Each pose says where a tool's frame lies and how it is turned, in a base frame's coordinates. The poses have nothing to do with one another.
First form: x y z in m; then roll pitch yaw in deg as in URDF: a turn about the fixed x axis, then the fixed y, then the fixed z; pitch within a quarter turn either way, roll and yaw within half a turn.
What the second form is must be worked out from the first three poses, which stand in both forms.
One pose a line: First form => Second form
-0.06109 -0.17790 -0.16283 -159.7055 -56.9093 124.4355 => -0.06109 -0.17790 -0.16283 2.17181 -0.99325 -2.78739
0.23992 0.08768 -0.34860 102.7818 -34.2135 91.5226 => 0.23992 0.08768 -0.34860 1.59737 -0.59714 1.79388
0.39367 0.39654 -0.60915 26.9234 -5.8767 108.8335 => 0.39367 0.39654 -0.60915 1.89950 -0.10257 0.46990
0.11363 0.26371 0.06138 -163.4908 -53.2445 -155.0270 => 0.11363 0.26371 0.06138 -2.70573 -0.92929 -2.85345
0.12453 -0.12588 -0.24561 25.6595 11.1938 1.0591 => 0.12453 -0.12588 -0.24561 0.01848 0.19537 0.44784
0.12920 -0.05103 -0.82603 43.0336 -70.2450 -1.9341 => 0.12920 -0.05103 -0.82603 -0.03376 -1.22601 0.75108
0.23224 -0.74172 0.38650 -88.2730 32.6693 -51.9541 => 0.23224 -0.74172 0.38650 -0.90677 0.57019 -1.54065
